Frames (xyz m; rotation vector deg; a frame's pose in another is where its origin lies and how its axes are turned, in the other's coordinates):
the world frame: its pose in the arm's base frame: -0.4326 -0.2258 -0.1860 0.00 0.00 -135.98
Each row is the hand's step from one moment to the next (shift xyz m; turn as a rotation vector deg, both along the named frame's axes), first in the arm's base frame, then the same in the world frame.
Working: the arm's base frame: its pose in the world frame: -0.4680 0.1382 0.1860 0.00 0.00 135.98

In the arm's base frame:
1: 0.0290 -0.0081 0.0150 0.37 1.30 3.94
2: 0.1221 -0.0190 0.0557 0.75 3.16 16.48
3: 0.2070 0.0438 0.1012 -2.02 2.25 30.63
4: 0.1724 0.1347 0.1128 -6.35 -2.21 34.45
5: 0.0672 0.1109 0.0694 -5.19 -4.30 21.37
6: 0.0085 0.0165 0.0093 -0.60 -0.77 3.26
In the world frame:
1: -0.0152 0.0260 0.0150 -1.17 -0.68 3.94
2: -0.0746 0.0985 0.0557 -2.74 -1.75 16.48
3: -0.1793 0.1123 0.1012 -0.11 -3.02 30.63
4: -0.2176 0.0229 0.1128 6.10 -2.82 34.45
5: -0.1254 -0.0330 0.0694 6.72 -0.51 21.37
6: -0.0176 -0.0060 0.0093 0.97 0.14 3.26

